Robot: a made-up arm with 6 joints. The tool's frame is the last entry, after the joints. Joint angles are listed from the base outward.
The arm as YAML. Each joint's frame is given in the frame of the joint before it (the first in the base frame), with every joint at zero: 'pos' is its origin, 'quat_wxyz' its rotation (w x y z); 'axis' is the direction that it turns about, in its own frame. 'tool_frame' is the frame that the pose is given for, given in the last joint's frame.
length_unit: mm
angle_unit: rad
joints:
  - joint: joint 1
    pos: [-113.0, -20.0, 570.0]
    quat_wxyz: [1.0, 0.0, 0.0, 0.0]
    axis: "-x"
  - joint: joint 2
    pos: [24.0, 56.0, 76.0]
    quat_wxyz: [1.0, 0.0, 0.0, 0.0]
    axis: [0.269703, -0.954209, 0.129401]
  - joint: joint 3
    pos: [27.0, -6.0, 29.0]
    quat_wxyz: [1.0, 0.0, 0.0, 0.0]
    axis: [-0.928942, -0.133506, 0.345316]
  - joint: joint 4
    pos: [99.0, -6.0, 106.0]
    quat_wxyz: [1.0, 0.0, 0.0, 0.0]
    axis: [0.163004, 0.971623, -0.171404]
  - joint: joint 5
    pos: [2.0, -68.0, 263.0]
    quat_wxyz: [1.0, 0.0, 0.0, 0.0]
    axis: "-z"
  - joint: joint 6
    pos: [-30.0, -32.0, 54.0]
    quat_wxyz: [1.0, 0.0, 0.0, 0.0]
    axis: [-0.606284, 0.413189, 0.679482]
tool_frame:
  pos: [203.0, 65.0, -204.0]
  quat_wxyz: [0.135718, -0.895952, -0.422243, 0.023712]
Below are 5 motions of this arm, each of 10 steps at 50 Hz.
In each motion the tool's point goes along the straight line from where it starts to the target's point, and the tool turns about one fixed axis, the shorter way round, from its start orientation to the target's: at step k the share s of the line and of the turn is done. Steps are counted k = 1, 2, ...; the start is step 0. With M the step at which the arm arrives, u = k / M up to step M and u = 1 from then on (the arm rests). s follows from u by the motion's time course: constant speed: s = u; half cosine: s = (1 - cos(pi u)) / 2; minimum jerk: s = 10 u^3 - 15 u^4 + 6 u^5.
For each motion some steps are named. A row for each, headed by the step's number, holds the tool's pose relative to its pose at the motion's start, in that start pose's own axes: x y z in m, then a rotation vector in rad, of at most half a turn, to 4 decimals.
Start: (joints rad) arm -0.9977 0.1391 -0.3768 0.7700 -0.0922 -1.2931
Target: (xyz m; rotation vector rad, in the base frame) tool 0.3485 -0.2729 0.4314 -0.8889 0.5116 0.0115
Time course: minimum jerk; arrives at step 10
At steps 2, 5, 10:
2: 0.0007 0.0013 -0.0009 0.0020 0.0017 0.0015
5: 0.0058 0.0109 -0.0082 0.0172 0.0146 0.0130
10: 0.0117 0.0219 -0.0164 0.0345 0.0291 0.0260

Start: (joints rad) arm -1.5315 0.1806 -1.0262 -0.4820 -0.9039 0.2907
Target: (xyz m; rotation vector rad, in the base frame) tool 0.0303 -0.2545 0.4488 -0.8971 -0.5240 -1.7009
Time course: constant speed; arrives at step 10
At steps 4, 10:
4: -0.0104 -0.0027 0.0019 0.0012 0.0393 0.0062
10: -0.0259 -0.0069 0.0048 0.0029 0.0983 0.0155

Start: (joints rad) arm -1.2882 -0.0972 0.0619 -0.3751 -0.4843 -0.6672
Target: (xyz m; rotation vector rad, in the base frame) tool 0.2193 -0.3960 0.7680 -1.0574 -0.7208 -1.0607
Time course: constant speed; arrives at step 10
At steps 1, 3, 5, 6, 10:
1: -0.0046 0.0040 -0.0002 0.0168 0.0031 -0.0014
3: -0.0137 0.0119 -0.0005 0.0505 0.0092 -0.0042
5: -0.0228 0.0198 -0.0008 0.0842 0.0154 -0.0070
6: -0.0273 0.0237 -0.0009 0.1010 0.0185 -0.0084
10: -0.0456 0.0396 -0.0015 0.1684 0.0308 -0.0139

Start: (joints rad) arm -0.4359 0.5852 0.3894 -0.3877 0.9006 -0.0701
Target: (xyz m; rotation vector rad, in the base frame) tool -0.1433 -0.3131 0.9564 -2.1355 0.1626 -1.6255
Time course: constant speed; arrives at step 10
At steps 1, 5, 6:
1: -0.0052 0.0041 -0.0049 0.0006 0.0172 0.0161
5: -0.0261 0.0204 -0.0244 0.0030 0.0861 0.0807
6: -0.0313 0.0245 -0.0293 0.0037 0.1033 0.0969

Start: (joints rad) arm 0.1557 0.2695 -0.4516 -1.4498 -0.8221 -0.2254
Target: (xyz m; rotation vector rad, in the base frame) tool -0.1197 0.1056 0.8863 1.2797 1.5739 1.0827
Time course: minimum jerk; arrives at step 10
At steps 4, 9, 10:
4: 0.0027 -0.0042 0.0063 0.0157 -0.0252 -0.0399
9: 0.0084 -0.0131 0.0197 0.0492 -0.0786 -0.1246
10: 0.0085 -0.0132 0.0199 0.0496 -0.0793 -0.1257

